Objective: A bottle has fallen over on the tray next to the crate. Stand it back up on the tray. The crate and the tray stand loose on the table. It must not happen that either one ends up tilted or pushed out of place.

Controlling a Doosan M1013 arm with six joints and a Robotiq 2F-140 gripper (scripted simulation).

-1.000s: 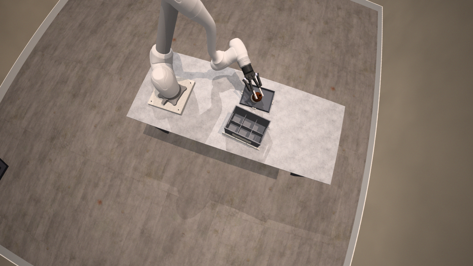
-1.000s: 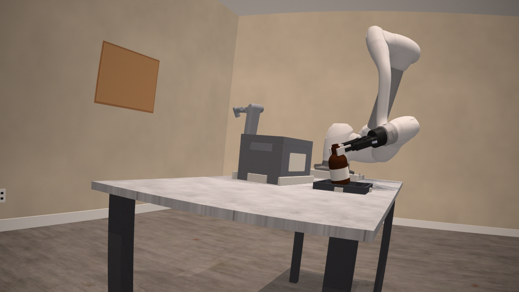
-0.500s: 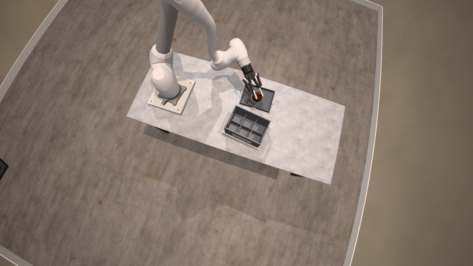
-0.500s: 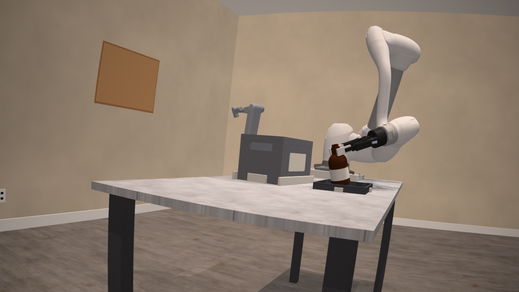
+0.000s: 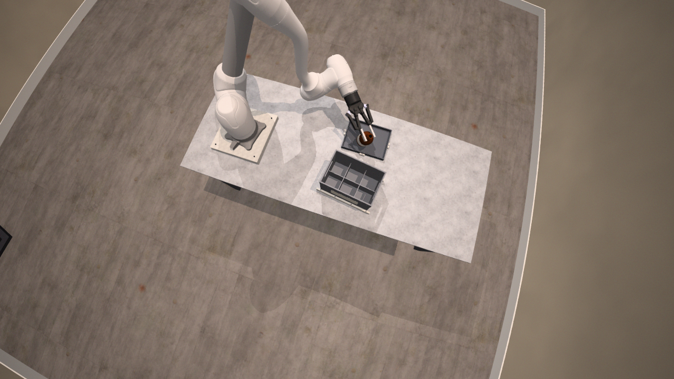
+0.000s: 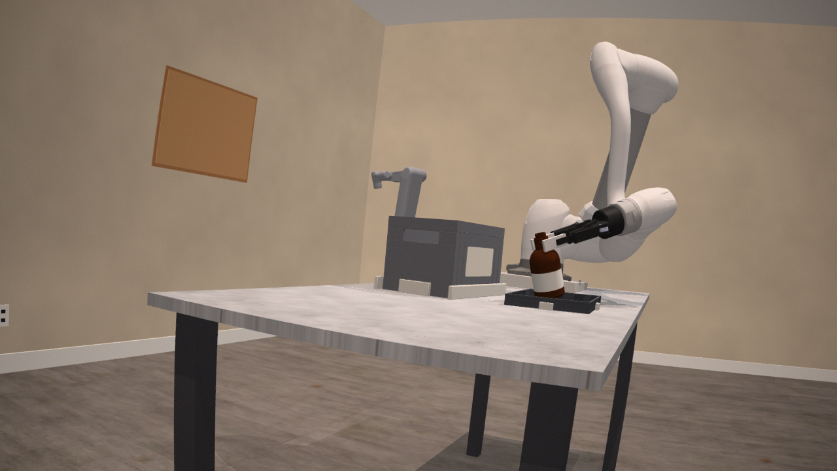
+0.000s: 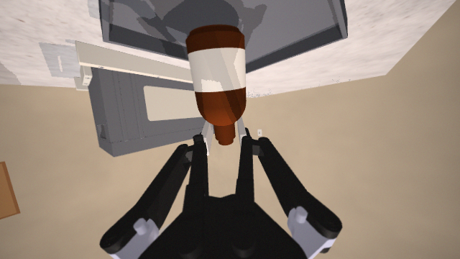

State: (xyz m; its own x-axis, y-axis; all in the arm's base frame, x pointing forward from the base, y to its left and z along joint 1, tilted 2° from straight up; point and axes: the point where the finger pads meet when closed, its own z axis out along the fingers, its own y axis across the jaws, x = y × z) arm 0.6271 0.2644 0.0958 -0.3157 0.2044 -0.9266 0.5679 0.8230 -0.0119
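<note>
The brown bottle lies 50 mm below my hand. From my hand the other things lie so: grey crate: 40 mm ahead, 250 mm to the right, 60 mm below; dark tray: 30 mm to the left, 130 mm below.
</note>
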